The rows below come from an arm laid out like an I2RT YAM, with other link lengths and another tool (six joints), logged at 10 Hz.
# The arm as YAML. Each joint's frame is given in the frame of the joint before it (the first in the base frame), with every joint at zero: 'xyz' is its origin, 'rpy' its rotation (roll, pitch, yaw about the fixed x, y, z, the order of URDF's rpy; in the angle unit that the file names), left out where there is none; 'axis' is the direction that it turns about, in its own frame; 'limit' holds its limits. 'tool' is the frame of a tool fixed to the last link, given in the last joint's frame.
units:
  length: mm
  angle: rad
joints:
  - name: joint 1
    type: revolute
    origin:
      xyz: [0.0, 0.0, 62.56]
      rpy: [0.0, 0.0, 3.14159]
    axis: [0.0, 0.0, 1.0]
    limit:
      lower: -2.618
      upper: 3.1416
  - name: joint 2
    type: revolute
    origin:
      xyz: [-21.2, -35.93, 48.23]
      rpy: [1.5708, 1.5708, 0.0]
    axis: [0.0, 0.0, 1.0]
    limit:
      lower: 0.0
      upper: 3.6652
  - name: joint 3
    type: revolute
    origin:
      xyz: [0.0, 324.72, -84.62]
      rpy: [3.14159, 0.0, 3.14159]
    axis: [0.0, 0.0, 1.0]
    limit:
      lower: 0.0
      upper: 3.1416
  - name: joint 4
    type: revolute
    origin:
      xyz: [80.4, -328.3, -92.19]
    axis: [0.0, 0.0, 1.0]
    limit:
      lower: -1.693
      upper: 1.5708
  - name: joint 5
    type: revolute
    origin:
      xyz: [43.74, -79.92, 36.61]
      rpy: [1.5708, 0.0, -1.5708]
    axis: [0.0, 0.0, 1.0]
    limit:
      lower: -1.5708
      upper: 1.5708
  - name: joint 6
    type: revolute
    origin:
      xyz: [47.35, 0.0, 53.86]
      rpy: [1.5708, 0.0, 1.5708]
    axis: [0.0, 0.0, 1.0]
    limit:
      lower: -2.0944
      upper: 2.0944
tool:
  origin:
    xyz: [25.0, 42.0, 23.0]
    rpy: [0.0, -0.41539, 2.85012]
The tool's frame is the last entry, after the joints.
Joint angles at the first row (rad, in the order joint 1, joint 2, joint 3, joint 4, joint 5, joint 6):
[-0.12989 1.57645 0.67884 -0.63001 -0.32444 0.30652]
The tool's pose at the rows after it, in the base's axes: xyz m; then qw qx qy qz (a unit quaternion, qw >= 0):
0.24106 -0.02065 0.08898 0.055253 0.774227 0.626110 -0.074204
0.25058 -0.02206 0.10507 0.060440 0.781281 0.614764 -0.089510
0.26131 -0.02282 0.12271 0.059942 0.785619 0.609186 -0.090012
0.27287 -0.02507 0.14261 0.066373 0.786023 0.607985 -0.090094
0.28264 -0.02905 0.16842 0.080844 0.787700 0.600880 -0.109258
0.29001 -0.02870 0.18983 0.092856 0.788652 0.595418 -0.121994
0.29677 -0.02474 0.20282 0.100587 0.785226 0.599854 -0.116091
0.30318 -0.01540 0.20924 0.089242 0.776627 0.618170 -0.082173
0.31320 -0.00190 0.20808 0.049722 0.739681 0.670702 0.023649
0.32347 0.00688 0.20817 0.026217 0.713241 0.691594 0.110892
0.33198 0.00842 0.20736 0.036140 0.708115 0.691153 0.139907
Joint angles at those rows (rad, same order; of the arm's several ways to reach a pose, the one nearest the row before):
[-0.14553 1.57607 0.71850 -0.70514 -0.23022 0.35916]
[-0.14287 1.57608 0.77459 -0.76542 -0.20008 0.38967]
[-0.14250 1.57607 0.83524 -0.82303 -0.19970 0.40454]
[-0.14249 1.57608 0.90316 -0.88141 -0.19055 0.40570]
[-0.14172 1.57609 0.98593 -0.96645 -0.14210 0.41905]
[-0.13143 1.57607 1.05308 -1.03095 -0.10624 0.43811]
[-0.11500 1.57605 1.09578 -1.05613 -0.10357 0.44043]
[-0.09403 1.57605 1.11867 -1.05422 -0.16880 0.42097]
[-0.07914 1.57606 1.11944 -1.00195 -0.38167 0.30958]
[-0.07686 1.57608 1.11946 -0.94244 -0.54608 0.25235]
[-0.07650 1.57644 1.11942 -0.88750 -0.57660 0.25309]

